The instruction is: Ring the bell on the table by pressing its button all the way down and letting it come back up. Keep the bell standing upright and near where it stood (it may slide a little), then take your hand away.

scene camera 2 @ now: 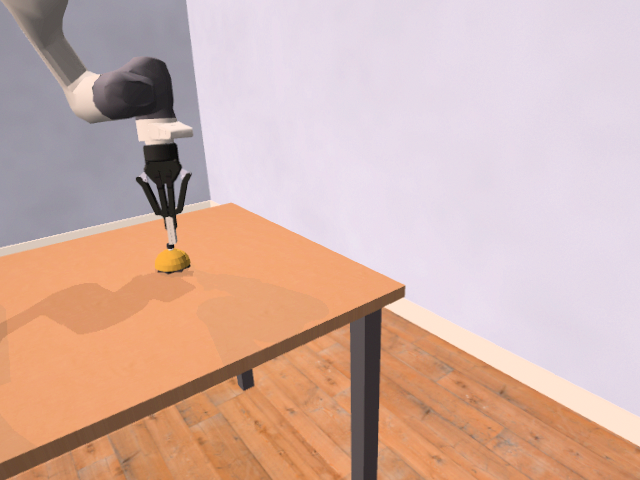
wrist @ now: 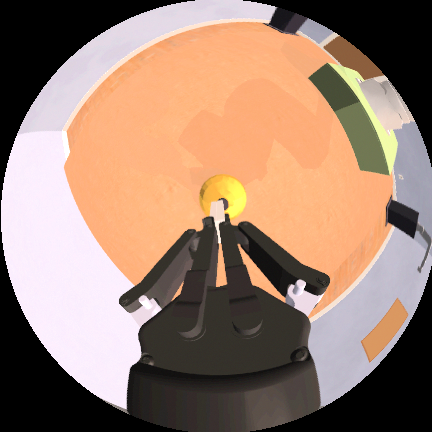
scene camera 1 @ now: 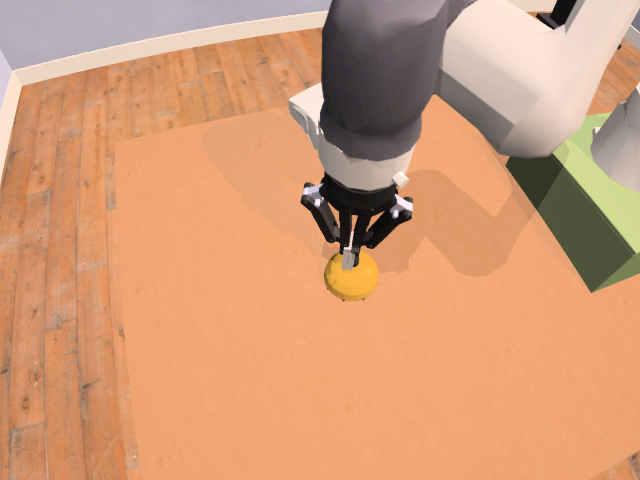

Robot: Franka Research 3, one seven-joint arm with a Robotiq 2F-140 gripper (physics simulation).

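Note:
The yellow domed bell (scene camera 1: 352,283) (scene camera 2: 172,261) (wrist: 235,192) stands upright on the table (scene camera 1: 232,361) (scene camera 2: 103,372) (wrist: 150,150). Its small dark button (scene camera 1: 355,261) (scene camera 2: 170,246) (wrist: 224,203) sticks up from the top of the dome. My gripper (scene camera 1: 347,262) (scene camera 2: 173,240) (wrist: 217,209) is shut with nothing between the fingers and points down over the bell. The pale fingertips are right at the button's top, a little to one side of its middle, and partly cover it in the wrist view. Whether they touch it cannot be told.
A green block (scene camera 1: 573,222) (wrist: 357,132) carries the arm's base at the right in scene camera 1. The table's front edge (scene camera 2: 227,369) and one corner show in scene camera 2. Walls stand beyond the table.

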